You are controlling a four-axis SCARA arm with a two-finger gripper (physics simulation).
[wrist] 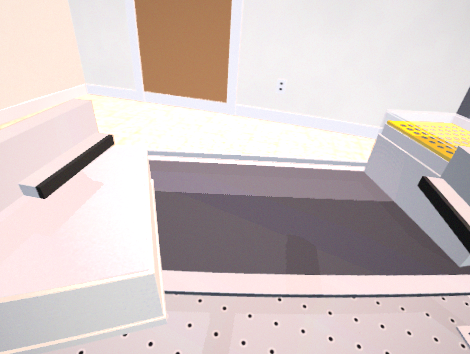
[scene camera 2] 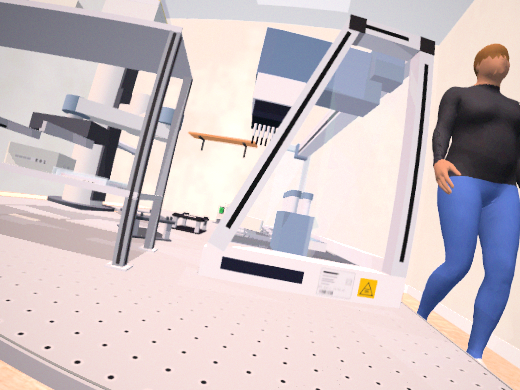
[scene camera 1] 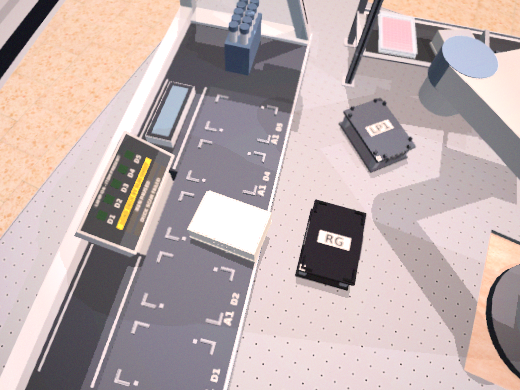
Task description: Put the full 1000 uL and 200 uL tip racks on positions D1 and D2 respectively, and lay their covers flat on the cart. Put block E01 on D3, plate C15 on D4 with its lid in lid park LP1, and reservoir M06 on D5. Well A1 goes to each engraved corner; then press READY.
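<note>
My gripper (wrist: 262, 141) is open and empty in the wrist view, its fingers wide apart above a dark-floored shelf. A big white box (wrist: 85, 250) lies below the left finger; a yellow perforated tip rack (wrist: 437, 135) stands in a grey box beyond the right one. In scene camera 2 a pale box marked E01 (scene camera 2: 40, 159) sits on the shelf. On the deck (scene camera 1: 200, 260), a white block (scene camera 1: 230, 222) stands at D3, turned relative to the corner marks. D1, D2, D4 and D5 carry nothing. Lid park LP1 (scene camera 1: 378, 129) bears no lid. A pink plate-like item (scene camera 1: 397, 35) is on the shelf.
A black RG stand (scene camera 1: 334, 240) is right of the deck. A blue bottle rack (scene camera 1: 243, 50) and a light-blue trough (scene camera 1: 171, 112) stand on the deck. The status panel (scene camera 1: 127, 192) shows a yellow bar. Shelf posts (scene camera 2: 145, 150) and a slanted frame (scene camera 2: 290, 127) rise from the table.
</note>
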